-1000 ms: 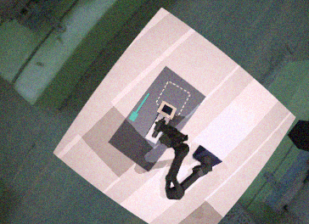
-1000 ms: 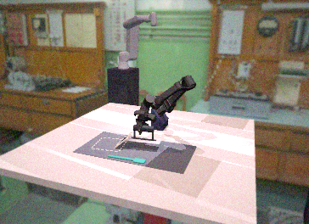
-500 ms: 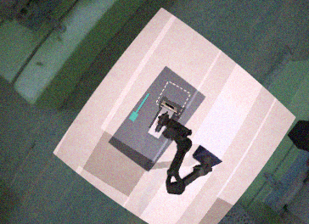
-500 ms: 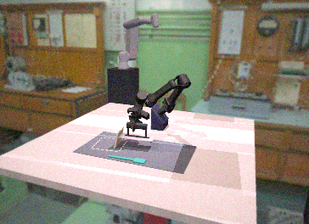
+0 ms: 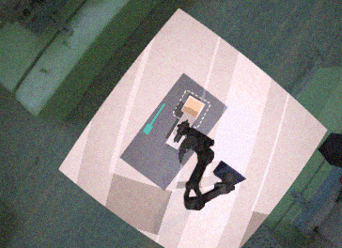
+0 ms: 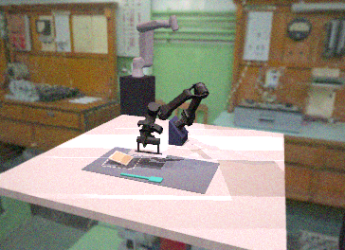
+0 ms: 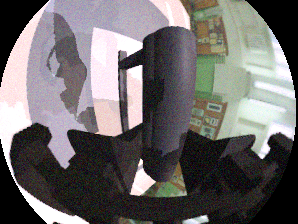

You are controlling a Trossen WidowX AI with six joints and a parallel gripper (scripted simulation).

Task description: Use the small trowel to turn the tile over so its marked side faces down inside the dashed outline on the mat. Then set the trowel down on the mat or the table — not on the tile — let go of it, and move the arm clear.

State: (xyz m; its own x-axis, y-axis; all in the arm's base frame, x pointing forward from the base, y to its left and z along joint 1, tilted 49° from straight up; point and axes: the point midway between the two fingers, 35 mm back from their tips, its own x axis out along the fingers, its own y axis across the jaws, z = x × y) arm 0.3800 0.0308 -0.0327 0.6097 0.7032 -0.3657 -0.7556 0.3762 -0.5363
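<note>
Right now my gripper tip is 12 cm short of the teal trowel, 9 cm to the right of it and 10 cm above it. From my gripper tip the other things lie so: tile (1 cm ahead, 13 cm to the right, 9 cm below); then small trowel (2 cm behind, 1 cm to the right, 1 cm below); then grey mat (1 cm behind, 5 cm to the left, 13 cm below).
</note>
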